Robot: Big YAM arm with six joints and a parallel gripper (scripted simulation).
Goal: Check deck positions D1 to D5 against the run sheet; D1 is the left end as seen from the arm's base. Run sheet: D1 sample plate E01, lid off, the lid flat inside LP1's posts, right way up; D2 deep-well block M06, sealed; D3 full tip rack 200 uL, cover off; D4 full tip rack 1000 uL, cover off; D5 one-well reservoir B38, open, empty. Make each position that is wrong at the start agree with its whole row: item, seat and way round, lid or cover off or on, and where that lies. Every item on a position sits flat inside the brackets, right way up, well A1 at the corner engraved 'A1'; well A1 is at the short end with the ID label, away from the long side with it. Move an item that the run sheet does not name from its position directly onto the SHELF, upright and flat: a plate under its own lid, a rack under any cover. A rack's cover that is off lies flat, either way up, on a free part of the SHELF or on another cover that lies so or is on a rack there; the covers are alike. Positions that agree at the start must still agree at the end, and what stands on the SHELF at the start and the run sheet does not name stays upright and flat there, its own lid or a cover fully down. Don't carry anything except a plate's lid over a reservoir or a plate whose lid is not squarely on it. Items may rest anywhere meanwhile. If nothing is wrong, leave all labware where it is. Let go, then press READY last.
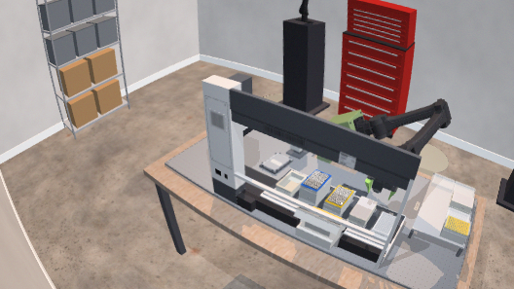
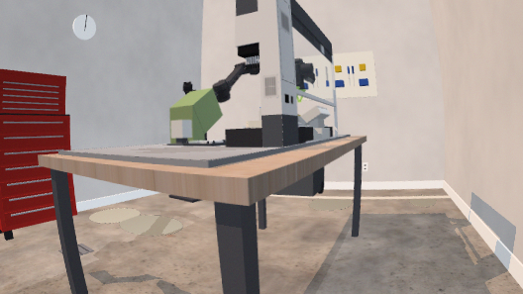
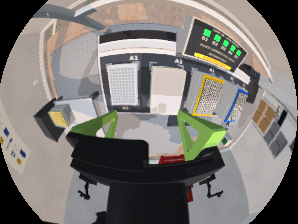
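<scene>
Right now the deep-well block is 13 cm below my hand and 5 cm to the right of it. The rest, counted from my hand: sample plate 14 cm below, 7 cm to the left, 1 cm behind; then yellow-framed tip rack 17 cm to the right, 11 cm below, 3 cm ahead; then blue-framed tip rack 29 cm to the right, 8 cm below, 4 cm ahead.
</scene>
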